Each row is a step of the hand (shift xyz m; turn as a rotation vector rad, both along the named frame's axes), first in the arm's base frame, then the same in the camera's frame.
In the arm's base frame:
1: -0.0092 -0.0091 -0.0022 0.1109 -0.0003 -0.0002
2: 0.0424 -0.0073 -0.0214 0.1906 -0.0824 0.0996
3: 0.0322 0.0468 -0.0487 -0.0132 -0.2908 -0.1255
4: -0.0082 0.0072 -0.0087 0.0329 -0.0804 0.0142
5: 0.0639 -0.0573 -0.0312 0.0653 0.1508 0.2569
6: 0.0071 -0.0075 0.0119 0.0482 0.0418 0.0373
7: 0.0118 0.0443 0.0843 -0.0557 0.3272 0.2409
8: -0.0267 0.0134 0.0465 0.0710 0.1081 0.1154
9: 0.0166 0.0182 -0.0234 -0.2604 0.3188 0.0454
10: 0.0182 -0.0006 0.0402 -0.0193 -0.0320 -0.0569
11: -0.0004 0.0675 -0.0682 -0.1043 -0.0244 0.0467
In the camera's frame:
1: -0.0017 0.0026 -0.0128 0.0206 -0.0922 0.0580
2: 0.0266 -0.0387 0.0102 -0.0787 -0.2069 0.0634
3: 0.0631 0.0007 0.0401 0.0516 -0.1474 -0.2759
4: 0.0084 0.0111 -0.0011 -0.0257 -0.0725 -0.0428
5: 0.0286 -0.0841 -0.0213 -0.1994 0.0225 0.2297
6: -0.0118 -0.0104 0.0012 -0.0173 -0.0178 0.0696
7: -0.0684 0.0125 0.0662 -0.1664 0.2216 0.3023
8: -0.0464 0.0283 0.0102 -0.0727 -0.0020 0.1573
9: 0.0296 -0.0030 0.0165 -0.0192 0.3924 0.1310
10: -0.0352 -0.0166 0.0208 0.0436 -0.0002 -0.0523
11: 0.0805 0.0399 0.0339 -0.0695 0.0717 -0.0608

